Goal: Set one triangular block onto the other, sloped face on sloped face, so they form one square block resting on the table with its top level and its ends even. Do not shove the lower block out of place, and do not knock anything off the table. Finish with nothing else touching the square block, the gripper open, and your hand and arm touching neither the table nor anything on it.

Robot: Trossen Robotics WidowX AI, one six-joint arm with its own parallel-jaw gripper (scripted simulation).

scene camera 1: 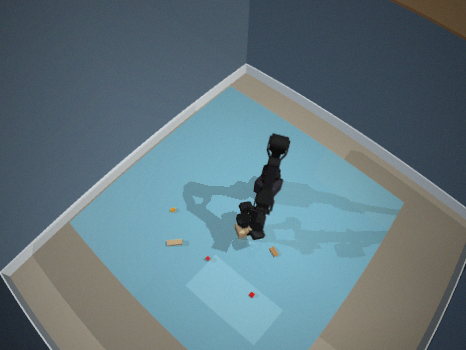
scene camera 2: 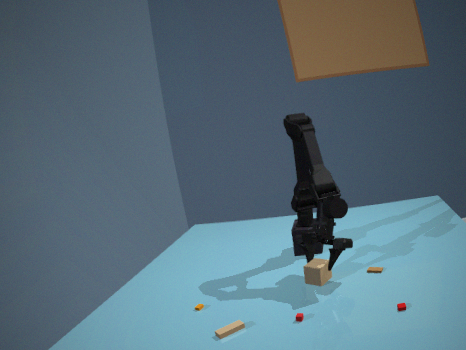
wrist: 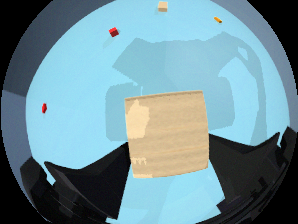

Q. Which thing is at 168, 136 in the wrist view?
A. A tan triangular block.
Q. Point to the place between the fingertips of my gripper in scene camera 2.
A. At 319, 269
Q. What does my gripper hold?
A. Nothing.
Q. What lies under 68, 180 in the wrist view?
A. My gripper.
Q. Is my gripper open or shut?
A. Open.
